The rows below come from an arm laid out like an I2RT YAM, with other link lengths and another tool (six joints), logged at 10 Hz.
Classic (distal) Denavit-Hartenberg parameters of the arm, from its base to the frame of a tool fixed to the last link. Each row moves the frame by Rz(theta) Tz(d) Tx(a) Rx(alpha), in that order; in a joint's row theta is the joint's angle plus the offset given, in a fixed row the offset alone. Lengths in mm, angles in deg.
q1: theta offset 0, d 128.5, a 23, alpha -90
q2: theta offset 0, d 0, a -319.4, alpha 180
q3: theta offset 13.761, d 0, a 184.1, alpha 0
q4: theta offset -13.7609, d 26.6, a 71, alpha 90
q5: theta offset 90, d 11.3, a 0, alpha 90
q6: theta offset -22.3, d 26.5, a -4.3, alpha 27
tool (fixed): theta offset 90, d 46.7, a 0, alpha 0
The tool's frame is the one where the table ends.
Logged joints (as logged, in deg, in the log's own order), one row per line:
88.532 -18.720 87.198 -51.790 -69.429 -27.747
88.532 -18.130 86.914 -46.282 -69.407 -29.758
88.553 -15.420 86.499 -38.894 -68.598 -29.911
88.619 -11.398 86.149 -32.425 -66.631 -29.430
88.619 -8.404 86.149 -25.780 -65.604 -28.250
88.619 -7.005 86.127 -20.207 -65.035 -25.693
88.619 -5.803 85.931 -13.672 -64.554 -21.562
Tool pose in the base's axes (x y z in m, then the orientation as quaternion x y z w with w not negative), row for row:
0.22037 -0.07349 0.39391 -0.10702 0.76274 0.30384 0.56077
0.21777 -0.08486 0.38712 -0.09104 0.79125 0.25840 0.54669
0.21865 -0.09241 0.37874 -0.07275 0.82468 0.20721 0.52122
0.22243 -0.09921 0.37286 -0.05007 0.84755 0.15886 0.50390
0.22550 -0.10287 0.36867 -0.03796 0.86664 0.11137 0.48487
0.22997 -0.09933 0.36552 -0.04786 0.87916 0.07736 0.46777
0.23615 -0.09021 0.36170 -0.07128 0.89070 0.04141 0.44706
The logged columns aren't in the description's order. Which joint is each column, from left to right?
Columns, left to right: q2, q6, q3, q5, q4, q1.
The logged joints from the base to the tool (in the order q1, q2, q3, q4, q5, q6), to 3 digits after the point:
-27.747 88.532 87.198 -69.429 -51.790 -18.720
-29.758 88.532 86.914 -69.407 -46.282 -18.130
-29.911 88.553 86.499 -68.598 -38.894 -15.420
-29.430 88.619 86.149 -66.631 -32.425 -11.398
-28.250 88.619 86.149 -65.604 -25.780 -8.404
-25.693 88.619 86.127 -65.035 -20.207 -7.005
-21.562 88.619 85.931 -64.554 -13.672 -5.803

